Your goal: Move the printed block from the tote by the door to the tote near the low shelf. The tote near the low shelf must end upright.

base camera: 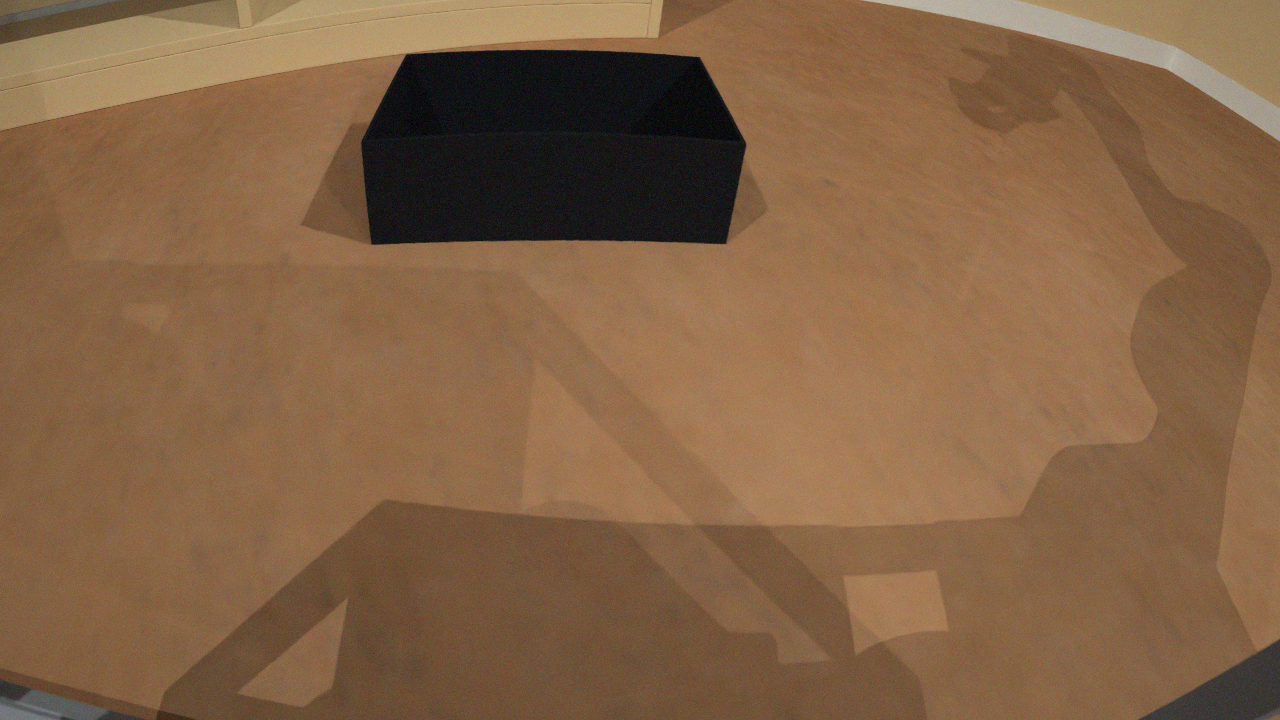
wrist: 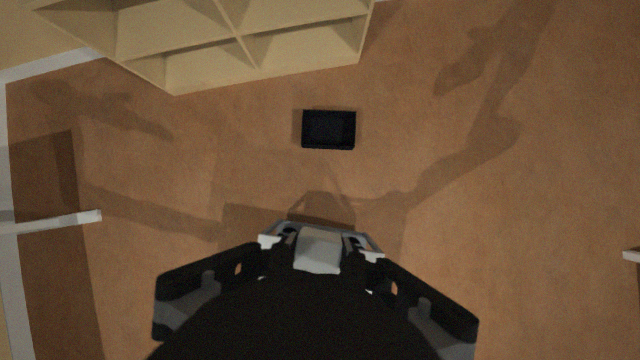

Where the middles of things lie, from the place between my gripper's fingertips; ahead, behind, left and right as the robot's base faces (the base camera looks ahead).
I see my gripper 10 mm below the white printed block (wrist: 317,251).
